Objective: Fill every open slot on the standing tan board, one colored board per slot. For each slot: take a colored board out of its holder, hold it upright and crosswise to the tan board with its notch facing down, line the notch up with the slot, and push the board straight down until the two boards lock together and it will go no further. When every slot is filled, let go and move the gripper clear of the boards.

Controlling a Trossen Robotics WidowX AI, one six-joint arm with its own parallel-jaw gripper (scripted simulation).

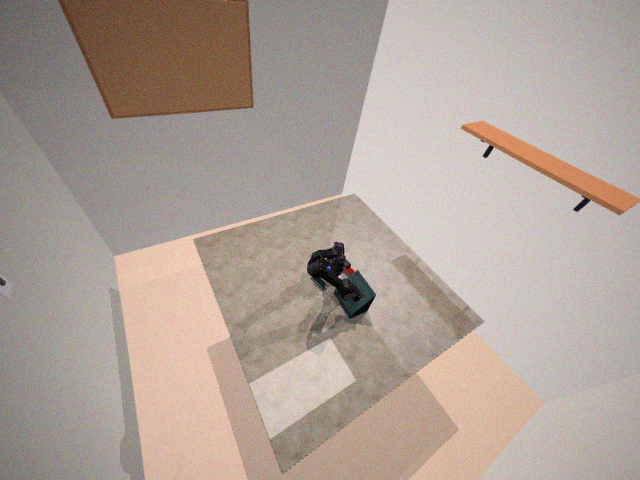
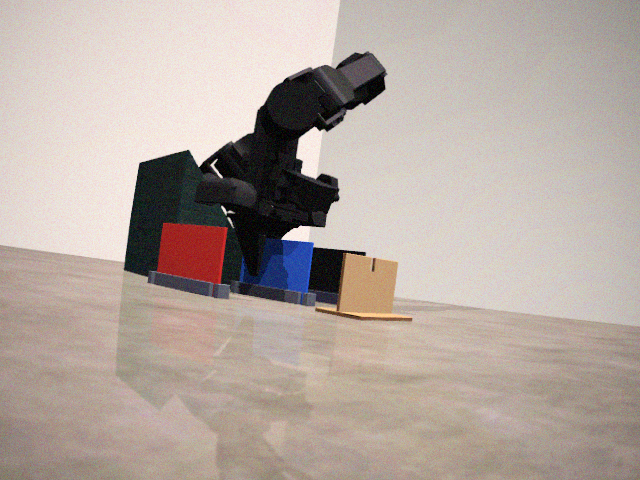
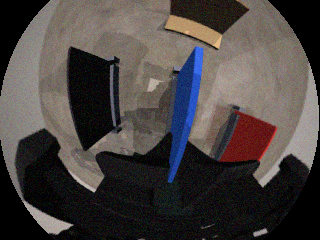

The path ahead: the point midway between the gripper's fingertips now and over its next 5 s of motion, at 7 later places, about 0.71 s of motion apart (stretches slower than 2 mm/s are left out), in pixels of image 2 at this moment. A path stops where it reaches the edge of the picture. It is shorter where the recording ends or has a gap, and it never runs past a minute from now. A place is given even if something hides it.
The gripper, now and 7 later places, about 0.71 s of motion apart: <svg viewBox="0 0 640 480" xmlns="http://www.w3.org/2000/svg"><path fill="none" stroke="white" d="M256 276L259 257L263 222L268 186L295 177L334 177L361 195L357 223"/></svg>
